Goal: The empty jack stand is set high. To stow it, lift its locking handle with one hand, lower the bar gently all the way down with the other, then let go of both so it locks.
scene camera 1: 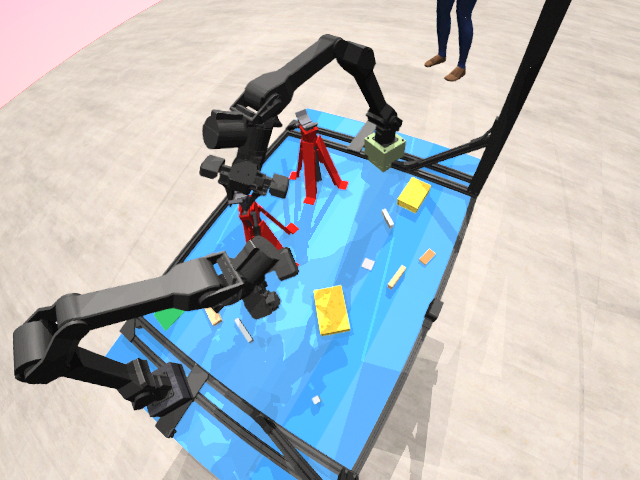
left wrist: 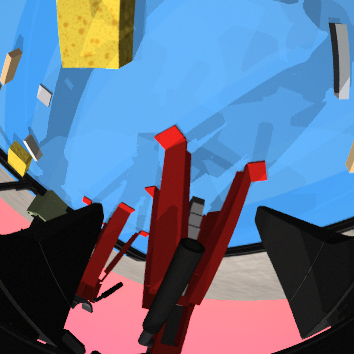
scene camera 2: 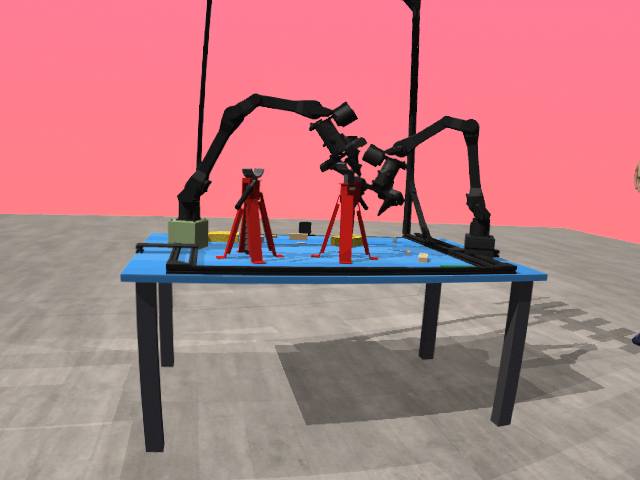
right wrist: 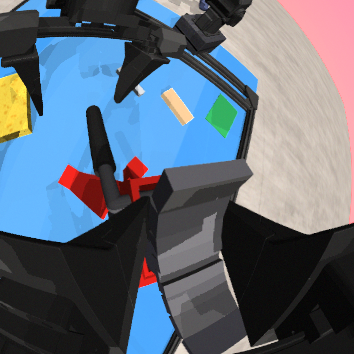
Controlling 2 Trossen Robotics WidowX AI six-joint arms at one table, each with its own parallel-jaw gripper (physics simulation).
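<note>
A red jack stand (scene camera 1: 264, 236) (scene camera 2: 346, 222) (left wrist: 167, 215) (right wrist: 86, 192) stands upright on the table. Its grey bar and saddle (scene camera 2: 347, 177) (right wrist: 192, 235) rise a short way above the red body. My right gripper (right wrist: 180, 203) is shut on the saddle from above. The black locking handle (left wrist: 175, 285) (right wrist: 99, 140) slants down and outward from the stand. My left gripper (left wrist: 181, 213) (right wrist: 80, 106) is open and empty, its fingers spread beside the outer end of the handle; they do not touch it. In scene camera 1 the arms hide the saddle and handle.
A second red jack stand (scene camera 1: 309, 165) (scene camera 2: 253, 222) (left wrist: 107, 245) stands nearby, its saddle low on its body. A large yellow sponge (scene camera 1: 331, 311) (left wrist: 90, 35), a smaller yellow sponge (scene camera 1: 413, 194), a green square (scene camera 1: 168, 317) (right wrist: 222, 115) and several small blocks lie on the table.
</note>
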